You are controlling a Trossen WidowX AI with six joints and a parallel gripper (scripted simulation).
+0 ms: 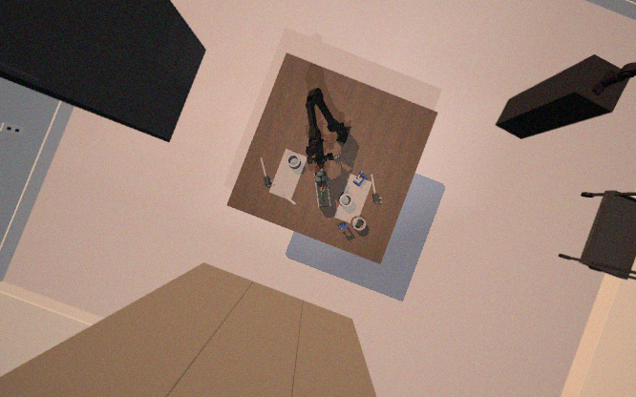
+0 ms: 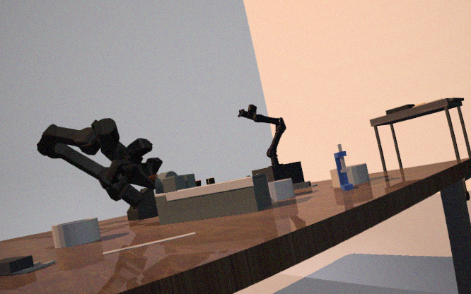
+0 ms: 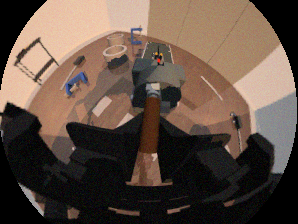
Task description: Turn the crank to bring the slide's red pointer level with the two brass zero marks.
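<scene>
My gripper tip is now 110 mm short of the red pointer, 70 mm to the right of it and 10 mm above it. Also, from my gripper tip: crank handle 30 mm above, 10 mm to the right, 10 mm behind; thin white rod 320 mm ahead, 120 mm to the right, 90 mm below.
</scene>
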